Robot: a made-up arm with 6 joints.
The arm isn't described. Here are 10 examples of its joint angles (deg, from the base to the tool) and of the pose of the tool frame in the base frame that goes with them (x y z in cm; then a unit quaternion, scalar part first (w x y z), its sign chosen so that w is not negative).
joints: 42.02 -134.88 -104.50 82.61 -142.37 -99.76
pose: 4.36 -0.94 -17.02 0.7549 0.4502 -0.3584 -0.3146
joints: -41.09 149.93 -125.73 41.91 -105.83 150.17
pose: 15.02 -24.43 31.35 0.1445 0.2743 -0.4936 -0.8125
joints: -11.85 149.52 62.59 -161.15 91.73 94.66
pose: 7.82 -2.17 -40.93 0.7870 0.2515 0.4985 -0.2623
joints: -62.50 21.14 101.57 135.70 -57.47 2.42
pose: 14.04 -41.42 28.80 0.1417 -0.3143 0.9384 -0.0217
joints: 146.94 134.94 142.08 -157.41 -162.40 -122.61
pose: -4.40 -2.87 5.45 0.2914 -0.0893 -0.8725 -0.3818
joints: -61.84 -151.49 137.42 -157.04 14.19 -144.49
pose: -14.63 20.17 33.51 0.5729 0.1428 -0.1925 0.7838
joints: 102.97 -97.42 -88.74 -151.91 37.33 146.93
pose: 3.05 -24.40 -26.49 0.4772 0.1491 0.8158 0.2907
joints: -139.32 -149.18 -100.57 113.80 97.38 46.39
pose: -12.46 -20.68 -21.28 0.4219 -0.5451 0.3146 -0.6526
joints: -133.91 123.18 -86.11 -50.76 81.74 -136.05
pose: -45.52 -43.91 33.97 0.1690 -0.4056 -0.4426 0.7817
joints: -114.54 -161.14 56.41 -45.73 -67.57 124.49
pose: 23.75 37.91 -31.83 0.7090 -0.2702 0.6490 -0.0557
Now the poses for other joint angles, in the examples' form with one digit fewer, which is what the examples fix.
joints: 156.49 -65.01 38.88 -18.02 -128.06 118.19
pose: 48.8 -28.9 61.3 0.507 0.555 0.555 -0.356
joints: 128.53 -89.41 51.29 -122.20 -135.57 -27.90
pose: 23.2 -48.2 44.4 0.202 -0.259 -0.882 0.337
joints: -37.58 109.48 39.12 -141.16 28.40 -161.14
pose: 45.6 -40.5 -23.7 0.182 0.929 -0.315 -0.071
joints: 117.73 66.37 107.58 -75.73 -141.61 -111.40
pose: -28.8 28.9 9.5 0.075 -0.138 0.035 -0.987
